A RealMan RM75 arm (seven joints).
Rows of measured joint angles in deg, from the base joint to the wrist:
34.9 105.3 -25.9 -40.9 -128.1 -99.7 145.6
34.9 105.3 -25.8 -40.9 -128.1 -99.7 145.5
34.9 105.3 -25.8 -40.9 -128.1 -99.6 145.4
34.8 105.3 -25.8 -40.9 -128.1 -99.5 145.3
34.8 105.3 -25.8 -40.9 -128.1 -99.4 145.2
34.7 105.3 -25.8 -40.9 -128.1 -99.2 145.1
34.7 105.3 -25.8 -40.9 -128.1 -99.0 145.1
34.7 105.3 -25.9 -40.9 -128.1 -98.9 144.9
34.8 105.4 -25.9 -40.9 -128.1 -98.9 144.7
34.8 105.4 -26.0 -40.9 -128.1 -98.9 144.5
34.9 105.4 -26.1 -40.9 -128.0 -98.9 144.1
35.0 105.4 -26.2 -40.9 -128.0 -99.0 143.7
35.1 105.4 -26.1 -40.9 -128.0 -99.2 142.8
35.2 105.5 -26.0 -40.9 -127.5 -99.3 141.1
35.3 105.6 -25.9 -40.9 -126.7 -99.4 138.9
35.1 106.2 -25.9 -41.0 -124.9 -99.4 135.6
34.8 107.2 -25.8 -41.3 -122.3 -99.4 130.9
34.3 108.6 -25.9 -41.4 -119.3 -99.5 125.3
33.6 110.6 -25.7 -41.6 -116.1 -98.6 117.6
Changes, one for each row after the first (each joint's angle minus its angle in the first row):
0.0 0.0 0.1 0.0 0.0 0.0 -0.1
0.0 0.0 0.1 0.0 0.0 0.1 -0.2
-0.1 0.0 0.1 0.0 0.0 0.2 -0.3
-0.1 0.0 0.1 0.0 0.0 0.3 -0.4
-0.2 0.0 0.1 0.0 0.0 0.5 -0.5
-0.2 0.0 0.1 0.0 0.0 0.7 -0.5
-0.2 0.0 0.0 0.0 0.0 0.8 -0.7
-0.1 0.1 0.0 0.0 0.0 0.8 -0.9
-0.1 0.1 -0.1 0.0 0.0 0.8 -1.1
0.0 0.1 -0.2 0.0 0.1 0.8 -1.5
0.1 0.1 -0.3 0.0 0.1 0.7 -1.9
0.2 0.1 -0.2 0.0 0.1 0.5 -2.8
0.3 0.2 -0.1 0.0 0.6 0.4 -4.5
0.4 0.3 0.0 0.0 1.4 0.3 -6.7
0.2 0.9 0.0 -0.1 3.2 0.3 -10.0
-0.1 1.9 0.1 -0.4 5.8 0.3 -14.7
-0.6 3.3 0.0 -0.5 8.8 0.2 -20.3
-1.3 5.3 0.2 -0.7 12.0 1.1 -28.0

